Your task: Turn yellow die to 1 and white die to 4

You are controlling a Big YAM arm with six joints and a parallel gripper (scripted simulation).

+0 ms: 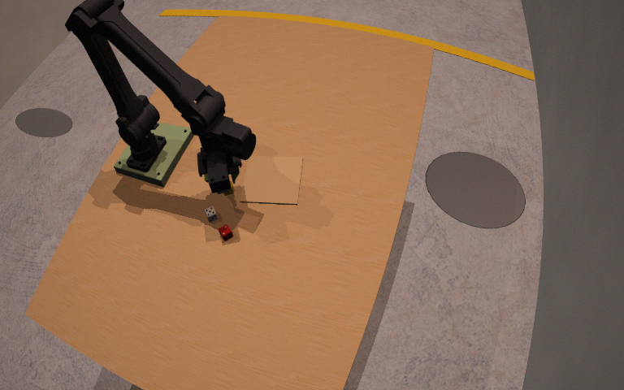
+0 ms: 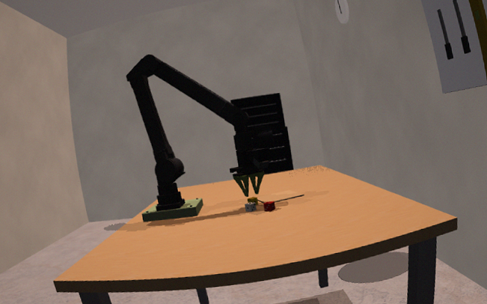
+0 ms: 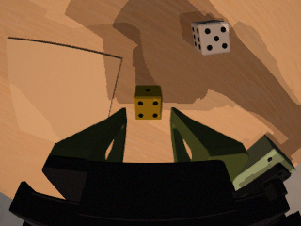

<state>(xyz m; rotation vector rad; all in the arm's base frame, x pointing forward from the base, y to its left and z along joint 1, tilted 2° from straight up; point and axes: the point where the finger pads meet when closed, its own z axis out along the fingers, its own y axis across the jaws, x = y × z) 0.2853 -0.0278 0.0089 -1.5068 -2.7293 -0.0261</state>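
Right now the yellow die is 30 mm below my hand. Also, from my hand: tan mat (90 mm ahead, 70 mm to the left, 40 mm below); then red die (50 mm ahead, 120 mm to the right, 30 mm below); then white die (10 mm behind, 80 mm to the right, 30 mm below).
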